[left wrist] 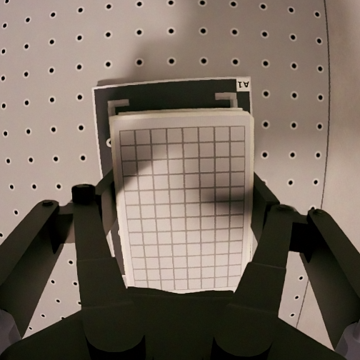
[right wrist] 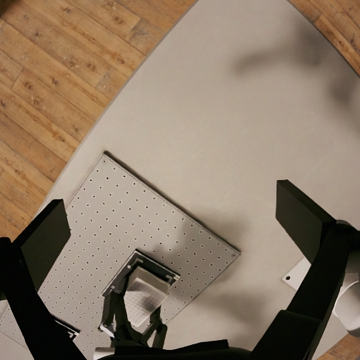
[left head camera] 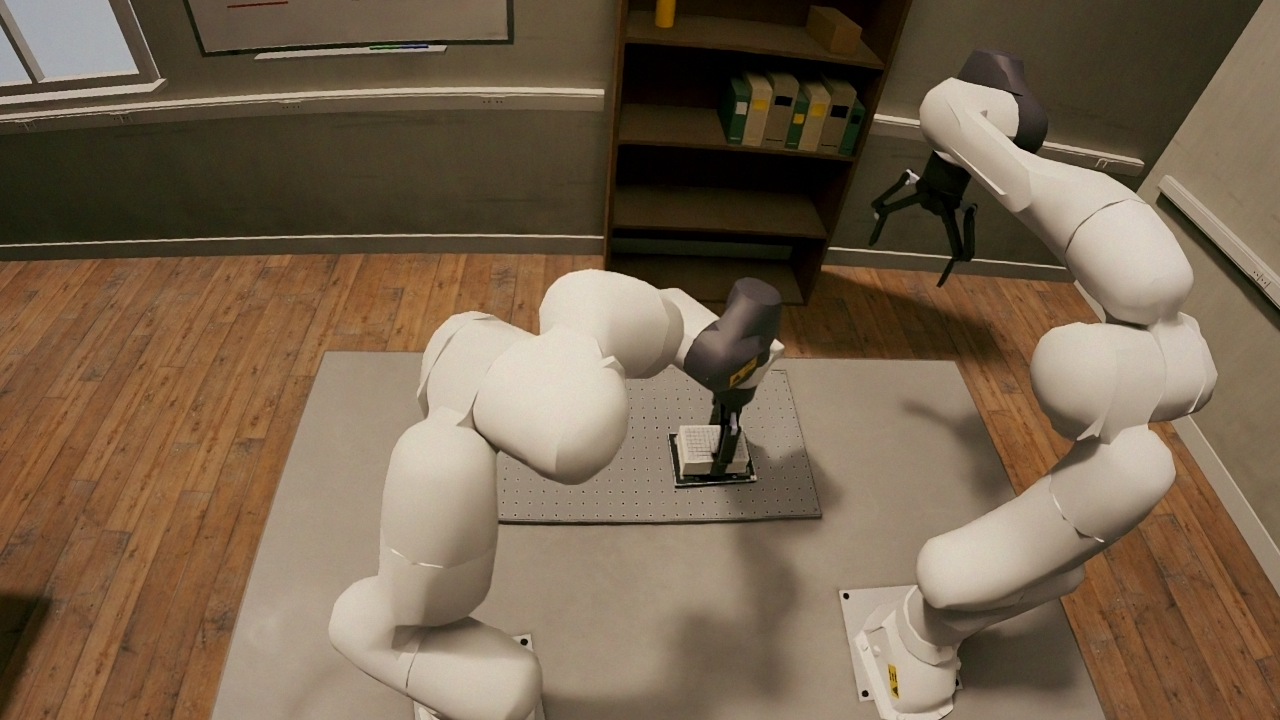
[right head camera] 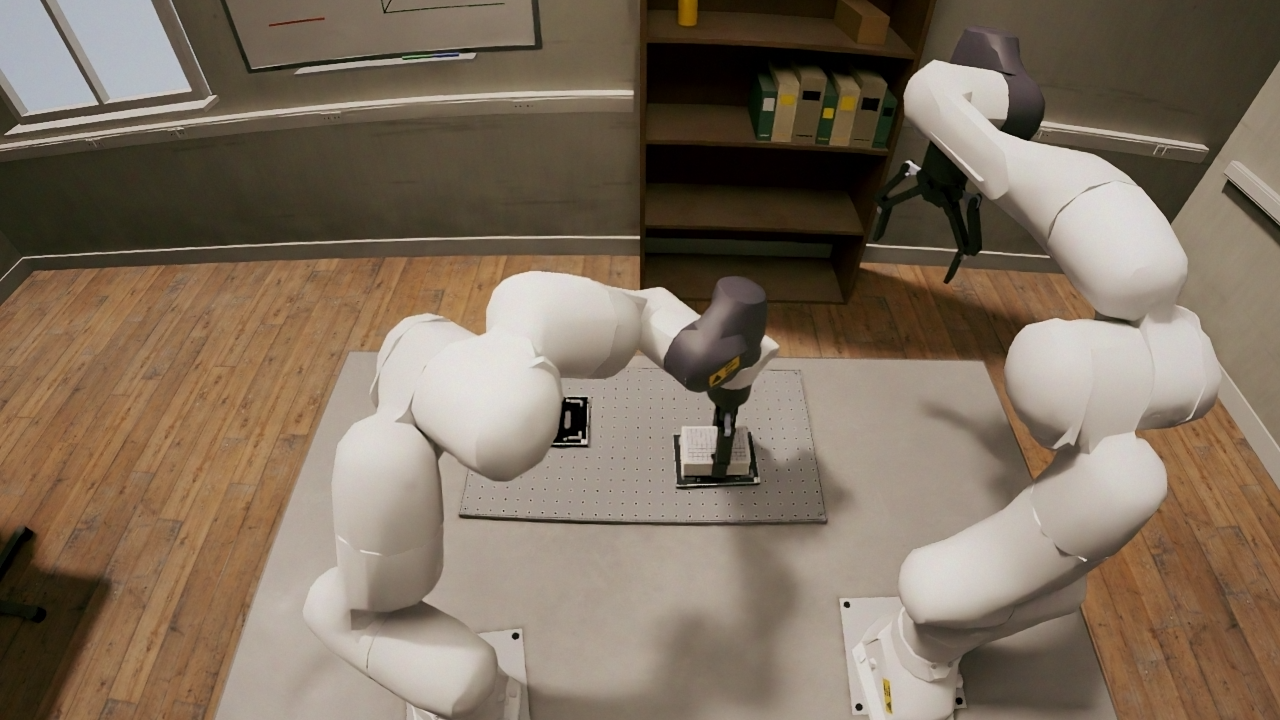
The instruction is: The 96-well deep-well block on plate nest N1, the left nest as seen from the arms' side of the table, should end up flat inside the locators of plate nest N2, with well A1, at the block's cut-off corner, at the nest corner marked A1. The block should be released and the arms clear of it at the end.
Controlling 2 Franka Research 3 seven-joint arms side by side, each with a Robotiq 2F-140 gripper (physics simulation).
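Observation:
The pale deep-well block [left head camera: 697, 444] [right head camera: 700, 447] [left wrist: 185, 150] [right wrist: 145, 300] is held level at plate nest N2 [left head camera: 707, 484] [right head camera: 716, 484] [left wrist: 170, 93] [right wrist: 119, 281], a dark plate with light corner locators. My left gripper [left head camera: 723, 438] [right head camera: 723, 441] [left wrist: 183, 186] [right wrist: 140, 290] is shut on the block's two long sides. The A1 mark [left wrist: 243, 84] shows at the nest's top right in the left wrist view. Any gap under the block and its cut-off corner are unclear. Plate nest N1 [right head camera: 577, 420], without a block on its visible part, is partly hidden by the left arm. My right gripper [left head camera: 909, 259] [right head camera: 914, 257] [right wrist: 170, 209] is open and empty, far away.
Both nests stand on the perforated board [left head camera: 581, 501] [right head camera: 617, 501] [left wrist: 45, 115] [right wrist: 102, 200] on the grey table [left head camera: 626, 608] [right head camera: 608, 608] [right wrist: 200, 115]. The left arm reaches over the board's left part. A bookshelf [left head camera: 617, 179] [right head camera: 642, 179] stands behind the table.

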